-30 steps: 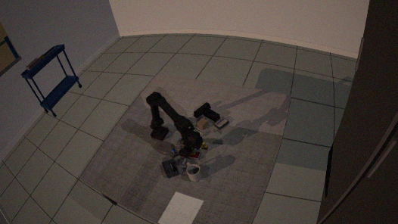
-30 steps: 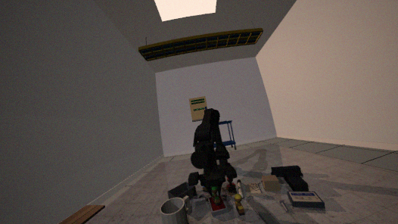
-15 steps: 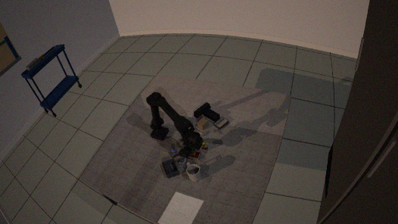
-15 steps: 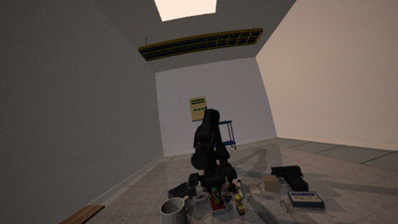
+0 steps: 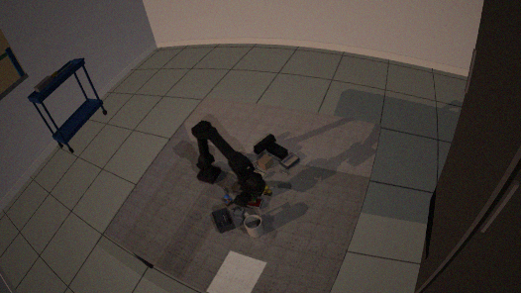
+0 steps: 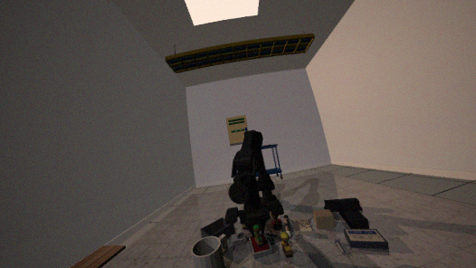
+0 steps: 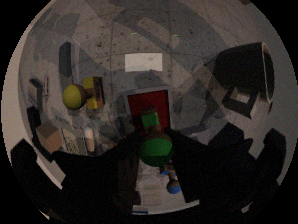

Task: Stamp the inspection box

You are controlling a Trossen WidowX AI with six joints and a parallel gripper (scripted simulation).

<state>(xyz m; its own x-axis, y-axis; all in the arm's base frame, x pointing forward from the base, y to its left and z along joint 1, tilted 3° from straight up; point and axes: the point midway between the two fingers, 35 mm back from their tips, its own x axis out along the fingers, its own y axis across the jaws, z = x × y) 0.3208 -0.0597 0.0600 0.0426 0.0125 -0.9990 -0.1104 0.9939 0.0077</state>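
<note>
My gripper tip is now right at the green-knobbed stamp. Also, from my gripper tip: yellow-knobbed stamp 8 cm to the left, 4 cm ahead, 2 cm below; blue-knobbed stamp 11 cm behind, 5 cm to the right, 2 cm below; red ink pad 3 cm below.
</note>
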